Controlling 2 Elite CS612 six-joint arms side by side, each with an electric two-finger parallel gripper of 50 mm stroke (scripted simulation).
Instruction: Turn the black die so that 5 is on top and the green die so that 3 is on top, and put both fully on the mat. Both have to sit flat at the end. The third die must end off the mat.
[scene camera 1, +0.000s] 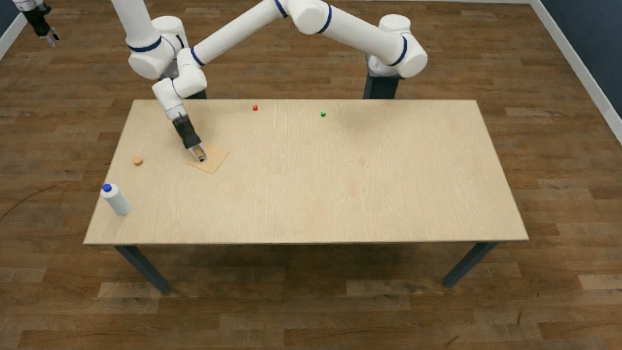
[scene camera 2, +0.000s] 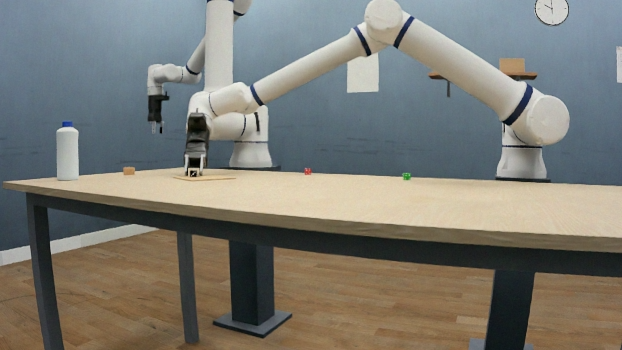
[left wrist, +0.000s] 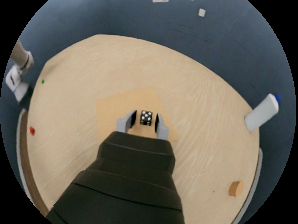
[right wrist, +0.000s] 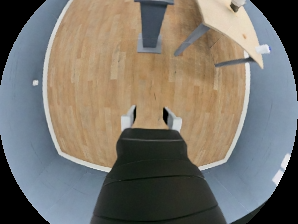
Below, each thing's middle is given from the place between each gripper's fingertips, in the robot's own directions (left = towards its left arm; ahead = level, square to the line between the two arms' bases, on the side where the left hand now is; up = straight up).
Now: left hand (scene camera 2: 193, 173) 3 cm to the right of the tan mat (scene camera 1: 215, 155), 2 cm above it and 1 cm past it. Round my left hand: white bottle (scene camera 2: 67, 137): 29 cm to the right, 25 cm ahead, 5 cm above.
I see the white bottle 91 cm ahead of my right hand, 52 cm to the left of it and 10 cm below it. Round my right hand: tan mat 65 cm ahead, 83 cm to the left, 17 cm below.
